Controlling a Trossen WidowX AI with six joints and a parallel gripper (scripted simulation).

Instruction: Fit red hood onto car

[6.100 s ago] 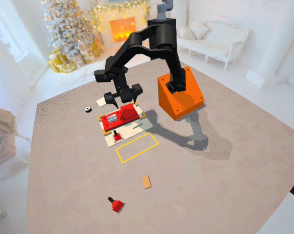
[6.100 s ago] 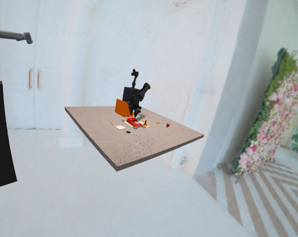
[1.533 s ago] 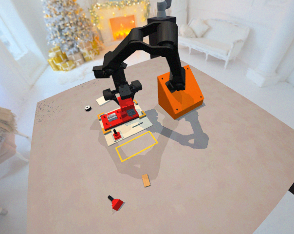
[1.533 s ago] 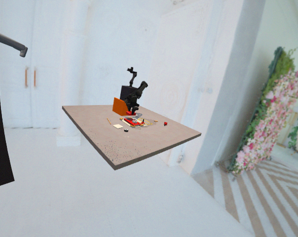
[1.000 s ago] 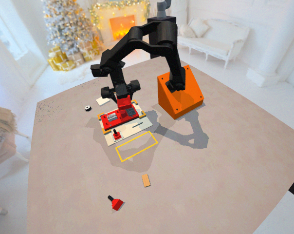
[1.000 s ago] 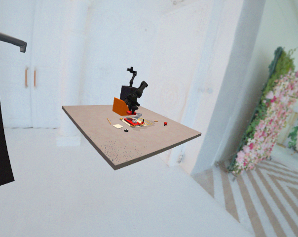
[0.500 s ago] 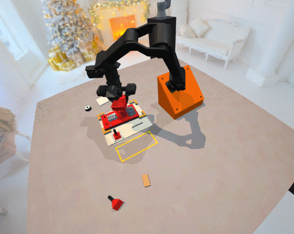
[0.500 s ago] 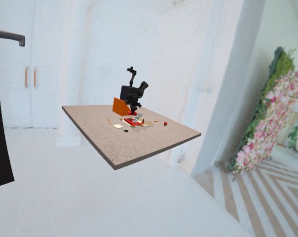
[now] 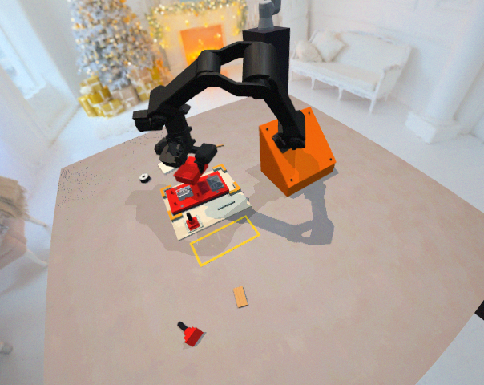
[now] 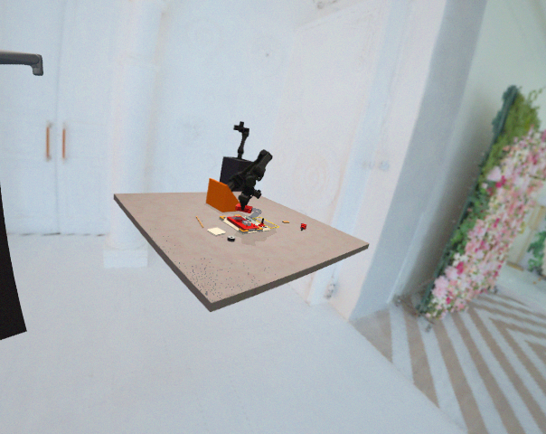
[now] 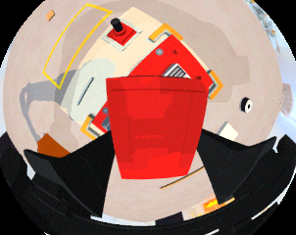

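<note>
My gripper tip is 50 mm short of the grey engine block and 80 mm above it. Also, from my gripper tip: white card (20 mm ahead, 220 mm to the right, 100 mm below); then black-and-white ring (130 mm ahead, 220 mm to the right, 100 mm below); then hood (10 mm above).
</note>
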